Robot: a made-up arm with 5 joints.
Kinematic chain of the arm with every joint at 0, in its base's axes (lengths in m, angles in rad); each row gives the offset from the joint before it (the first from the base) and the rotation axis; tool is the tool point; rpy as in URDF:
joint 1: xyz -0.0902 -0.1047 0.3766 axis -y
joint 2: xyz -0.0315 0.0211 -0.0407 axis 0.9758 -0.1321 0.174
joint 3: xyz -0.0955 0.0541 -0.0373 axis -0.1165 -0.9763 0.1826
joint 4: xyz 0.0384 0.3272 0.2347 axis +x
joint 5: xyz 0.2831 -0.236 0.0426 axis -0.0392 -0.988 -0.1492
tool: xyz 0.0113 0.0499 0.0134 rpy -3.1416 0 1.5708
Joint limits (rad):
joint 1: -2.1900..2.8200
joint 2: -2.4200..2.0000
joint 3: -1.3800..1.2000
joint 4: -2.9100..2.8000
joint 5: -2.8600..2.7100
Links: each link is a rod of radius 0.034 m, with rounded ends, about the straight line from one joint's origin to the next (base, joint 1, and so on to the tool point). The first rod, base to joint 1, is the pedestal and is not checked.
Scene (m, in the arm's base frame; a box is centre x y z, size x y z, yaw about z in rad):
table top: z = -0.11
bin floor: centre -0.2 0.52 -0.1 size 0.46 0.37 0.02 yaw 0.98
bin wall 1: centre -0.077 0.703 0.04 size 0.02 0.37 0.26 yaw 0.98
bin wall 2: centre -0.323 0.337 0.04 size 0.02 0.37 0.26 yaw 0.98
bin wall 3: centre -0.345 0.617 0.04 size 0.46 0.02 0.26 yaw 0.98
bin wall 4: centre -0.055 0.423 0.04 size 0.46 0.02 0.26 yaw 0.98
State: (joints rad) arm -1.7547 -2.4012 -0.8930 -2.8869 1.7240
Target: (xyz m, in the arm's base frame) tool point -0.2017 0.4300 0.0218
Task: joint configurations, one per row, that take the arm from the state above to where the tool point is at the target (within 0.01 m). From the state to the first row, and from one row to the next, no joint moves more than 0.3 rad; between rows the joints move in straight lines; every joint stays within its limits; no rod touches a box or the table.
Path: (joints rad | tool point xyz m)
1: -1.8030 -2.2898 -0.6541 -2.5970 1.6541 | -0.5185 -0.5280 0.1767
2: -1.8514 -2.1783 -0.4152 -2.3070 1.5843 | -0.6546 -0.3651 0.1883
3: -1.8997 -2.0669 -0.1764 -2.0171 1.5144 | -0.7350 -0.1728 0.2455
4: -1.9481 -1.9555 0.0625 -1.7271 1.4446 | -0.7456 0.0219 0.3359
5: -1.9304 -1.7296 0.1511 -1.4610 1.5664 | -0.6616 0.2062 0.3188
6: -1.9128 -1.5037 0.2398 -1.1949 1.6882 | -0.5251 0.3415 0.3049
7: -1.8951 -1.2778 0.3284 -0.9288 1.8100 | -0.3627 0.4157 0.2989
8: -1.8774 -1.0519 0.4170 -0.6627 1.9318 | -0.2017 0.4300 0.3029
9: -1.7857 -0.9951 0.3038 -0.9194 1.9105 | -0.2018 0.4487 0.2471
10: -1.6940 -0.9382 0.1906 -1.1761 1.8893 | -0.2021 0.4582 0.1885
11: -1.6022 -0.8814 0.0775 -1.4328 1.8680 | -0.2022 0.4579 0.1294
12: -1.5105 -0.8245 -0.0357 -1.6894 1.8468 | -0.2019 0.4480 0.0729
13: -1.4187 -0.7677 -0.1489 -1.9461 1.8255 | -0.2017 0.4300 0.0218

